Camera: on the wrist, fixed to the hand. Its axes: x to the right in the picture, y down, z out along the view.
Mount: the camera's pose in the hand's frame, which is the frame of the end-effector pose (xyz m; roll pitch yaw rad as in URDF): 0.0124 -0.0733 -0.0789 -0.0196 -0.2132 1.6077
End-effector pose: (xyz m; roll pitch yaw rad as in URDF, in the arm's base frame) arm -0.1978 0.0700 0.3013 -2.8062 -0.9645 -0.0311
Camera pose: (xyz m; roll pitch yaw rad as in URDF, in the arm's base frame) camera -0.2704 0.1155 0.3677 -2.1229 0.3328 -1.1558
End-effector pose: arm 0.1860 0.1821 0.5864 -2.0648 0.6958 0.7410
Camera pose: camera 0.2647 0.2070 0.6567 1.8675 0.7951 -1.9942
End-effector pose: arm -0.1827 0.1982 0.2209 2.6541 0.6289 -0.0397
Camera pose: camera -0.1479 0.2986 0.2422 2.4895 -0.2424 -1.4762
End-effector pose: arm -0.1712 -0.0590 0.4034 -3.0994 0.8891 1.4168
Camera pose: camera -0.2293 0.0223 0.4454 2.2213 0.1315 -0.3766
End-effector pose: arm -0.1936 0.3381 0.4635 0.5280 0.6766 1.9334
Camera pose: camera -0.1517 0.2940 0.3738 0.8004 -0.5809 3.0128
